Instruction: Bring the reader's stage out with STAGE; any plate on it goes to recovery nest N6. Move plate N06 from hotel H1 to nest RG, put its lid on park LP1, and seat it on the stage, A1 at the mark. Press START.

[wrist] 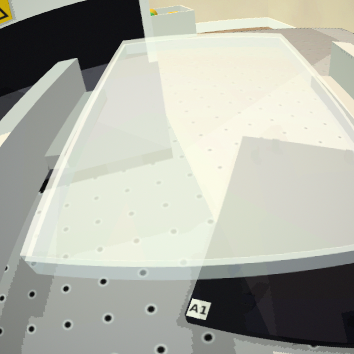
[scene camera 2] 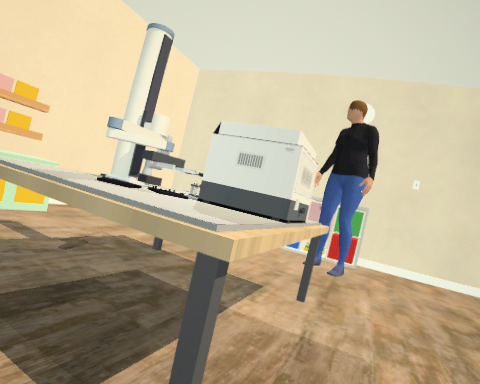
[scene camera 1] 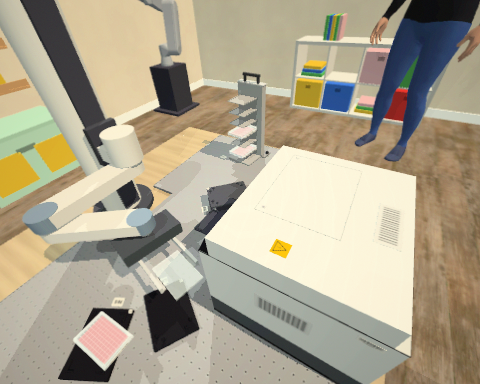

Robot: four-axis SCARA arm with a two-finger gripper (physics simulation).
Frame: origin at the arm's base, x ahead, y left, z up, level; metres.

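Seen in the pictures: gripper, between the fingertips: [wrist: 208, 63] [scene camera 2: 184, 170] [scene camera 1: 180, 276]; arm's base, origin of its link: [scene camera 1: 125, 204].
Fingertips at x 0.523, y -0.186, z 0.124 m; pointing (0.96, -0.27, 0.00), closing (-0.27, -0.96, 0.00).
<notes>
Pixels of each thing's middle, then the offset from my fingertips to it. "spot": a spot on its surface instead.
- clear lid, middle of its body: [wrist: 212, 95] [scene camera 1: 177, 273] [scene camera 2: 181, 170] dx -0.018, dy +0.005, dz -0.005 m
- reader, middle of its body: [scene camera 1: 308, 251] [scene camera 2: 264, 175] dx +0.279, dy +0.197, dz +0.059 m
- uncovered plate, middle of its body: [scene camera 1: 103, 338] [scene camera 2: 125, 179] dx -0.113, dy -0.201, dz -0.089 m
- black nest, middle of its body: [scene camera 1: 99, 341] [scene camera 2: 121, 182] dx -0.123, dy -0.211, dz -0.102 m
- bare black pad, a spot on its surface: [scene camera 1: 171, 322] spot: dx +0.012, dy -0.083, dz -0.101 m
- hotel, middle of its body: [scene camera 1: 247, 119] dx -0.220, dy +0.776, dz +0.092 m
My gripper [scene camera 1: 180, 275] [scene camera 2: 193, 172] [wrist: 208, 64] is shut on a clear lid [scene camera 1: 186, 283] [wrist: 130, 200], held level above the deck beside the reader [scene camera 1: 310, 220] [scene camera 2: 255, 165]. An uncovered plate [scene camera 1: 103, 340] with pink wells sits turned on a black nest [scene camera 1: 80, 367] at the lower left of scene camera 1. A bare black pad [scene camera 1: 171, 322] is to its right, close to the held lid. In the wrist view, a black pad [wrist: 280, 305] with an A1 label shows at the lower right, partly through the lid. I cannot tell whether the reader's stage is out.
The hotel [scene camera 1: 261, 120] stands behind the reader with pink plates on lower shelves. Black flat units [scene camera 1: 225, 195] lie by the reader's left side. The arm's column [scene camera 1: 55, 80] [scene camera 2: 141, 100] rises at the left. A person [scene camera 1: 425, 75] [scene camera 2: 352, 160] stands behind the table.
</notes>
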